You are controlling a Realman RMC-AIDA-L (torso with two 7-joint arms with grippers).
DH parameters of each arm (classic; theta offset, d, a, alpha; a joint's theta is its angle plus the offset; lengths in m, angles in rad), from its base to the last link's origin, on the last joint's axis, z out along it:
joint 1: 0 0.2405 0 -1.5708
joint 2: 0 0 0 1.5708
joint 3: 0 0.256 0 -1.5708
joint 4: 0 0 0 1.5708
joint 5: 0 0.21 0 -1.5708
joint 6: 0 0 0 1.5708
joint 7: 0 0.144 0 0
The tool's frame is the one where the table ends.
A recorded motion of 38 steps. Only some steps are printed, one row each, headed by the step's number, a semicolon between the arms.
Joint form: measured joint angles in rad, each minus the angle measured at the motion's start. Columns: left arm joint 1, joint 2, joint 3, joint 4, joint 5, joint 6, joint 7; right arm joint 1, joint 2, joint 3, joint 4, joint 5, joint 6, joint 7.
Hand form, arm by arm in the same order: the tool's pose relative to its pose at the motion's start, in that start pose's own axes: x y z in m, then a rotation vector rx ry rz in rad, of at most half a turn. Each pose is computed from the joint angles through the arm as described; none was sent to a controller.
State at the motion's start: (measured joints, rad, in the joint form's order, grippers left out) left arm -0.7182 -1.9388 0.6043 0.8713 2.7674 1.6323 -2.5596; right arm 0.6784 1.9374 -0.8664 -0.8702 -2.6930 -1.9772 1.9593
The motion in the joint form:
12: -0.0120 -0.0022 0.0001 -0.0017 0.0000 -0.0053 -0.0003; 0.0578 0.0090 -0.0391 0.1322 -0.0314 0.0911 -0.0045
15: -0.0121 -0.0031 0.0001 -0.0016 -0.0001 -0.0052 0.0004; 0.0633 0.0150 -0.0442 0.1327 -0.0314 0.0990 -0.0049
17: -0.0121 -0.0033 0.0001 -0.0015 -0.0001 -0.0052 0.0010; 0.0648 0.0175 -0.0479 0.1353 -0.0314 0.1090 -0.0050
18: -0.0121 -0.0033 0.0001 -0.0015 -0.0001 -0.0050 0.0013; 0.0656 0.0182 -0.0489 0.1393 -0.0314 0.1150 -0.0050
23: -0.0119 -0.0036 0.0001 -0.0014 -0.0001 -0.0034 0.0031; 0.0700 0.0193 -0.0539 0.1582 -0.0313 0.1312 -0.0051
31: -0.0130 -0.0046 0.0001 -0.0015 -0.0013 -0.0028 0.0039; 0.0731 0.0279 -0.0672 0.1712 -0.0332 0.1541 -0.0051
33: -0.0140 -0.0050 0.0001 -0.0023 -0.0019 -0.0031 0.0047; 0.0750 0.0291 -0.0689 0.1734 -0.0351 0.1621 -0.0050
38: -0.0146 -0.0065 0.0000 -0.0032 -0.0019 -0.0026 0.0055; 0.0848 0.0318 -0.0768 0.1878 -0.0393 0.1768 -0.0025
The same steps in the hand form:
12: 0.0043 0.0039 0.0004 -0.0014 0.0060 0.0105; -0.0130 -0.0058 0.0198 -0.0057 0.0557 -0.0124
15: 0.0043 0.0042 0.0007 -0.0023 0.0056 0.0113; -0.0166 -0.0055 0.0216 -0.0017 0.0570 -0.0221
17: 0.0043 0.0042 0.0008 -0.0024 0.0056 0.0120; -0.0178 -0.0061 0.0230 0.0039 0.0570 -0.0251
18: 0.0042 0.0042 0.0008 -0.0025 0.0055 0.0123; -0.0182 -0.0065 0.0239 0.0057 0.0566 -0.0250
23: 0.0039 0.0044 0.0009 -0.0036 0.0040 0.0140; -0.0190 -0.0074 0.0273 0.0053 0.0595 -0.0241
31: 0.0042 0.0052 0.0012 -0.0060 0.0039 0.0159; -0.0212 -0.0078 0.0332 0.0104 0.0672 -0.0301
33: 0.0045 0.0057 0.0015 -0.0072 0.0040 0.0174; -0.0221 -0.0086 0.0338 0.0165 0.0679 -0.0318
38: 0.0043 0.0063 0.0022 -0.0093 0.0024 0.0185; -0.0249 -0.0091 0.0362 0.0217 0.0768 -0.0358

